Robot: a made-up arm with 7 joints.
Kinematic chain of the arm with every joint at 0, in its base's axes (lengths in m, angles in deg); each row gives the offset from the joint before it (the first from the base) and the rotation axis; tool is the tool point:
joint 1: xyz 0 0 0.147 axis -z
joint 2: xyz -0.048 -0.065 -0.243 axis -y
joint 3: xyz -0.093 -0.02 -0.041 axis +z
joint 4: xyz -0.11 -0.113 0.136 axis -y
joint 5: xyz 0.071 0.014 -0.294 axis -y
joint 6: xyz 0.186 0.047 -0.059 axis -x
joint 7: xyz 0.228 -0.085 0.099 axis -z
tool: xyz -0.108 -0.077 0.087
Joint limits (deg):
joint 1: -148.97..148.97
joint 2: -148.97..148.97
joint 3: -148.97..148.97
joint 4: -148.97..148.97
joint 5: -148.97..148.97
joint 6: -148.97..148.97
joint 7: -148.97..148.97
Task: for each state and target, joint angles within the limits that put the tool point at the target. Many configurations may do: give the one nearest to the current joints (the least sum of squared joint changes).
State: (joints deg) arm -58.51 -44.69 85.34 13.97 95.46 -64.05 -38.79
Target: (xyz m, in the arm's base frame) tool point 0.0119 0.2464 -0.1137
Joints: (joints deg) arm -64.30 -46.79 92.04 6.12 85.69 -69.28 -36.20
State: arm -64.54 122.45 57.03 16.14 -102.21 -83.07 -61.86
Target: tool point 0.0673 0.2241 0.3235
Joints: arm -67.90 119.00 69.11 57.52 -109.41 -82.43 -37.51
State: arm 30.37 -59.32 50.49 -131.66 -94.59 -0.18 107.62
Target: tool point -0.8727 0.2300 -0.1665
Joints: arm 53.26 -16.32 41.69 -86.87 -71.14 -0.67 110.83
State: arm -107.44 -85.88 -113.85 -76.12 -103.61 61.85 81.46
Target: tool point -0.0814 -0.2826 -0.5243
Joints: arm -123.05 -82.84 -136.23 -46.27 -127.20 74.67 68.33
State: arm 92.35 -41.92 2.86 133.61 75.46 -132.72 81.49
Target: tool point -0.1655 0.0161 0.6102
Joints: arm 90.32 -46.48 -12.23 146.71 46.36 -147.27 82.53
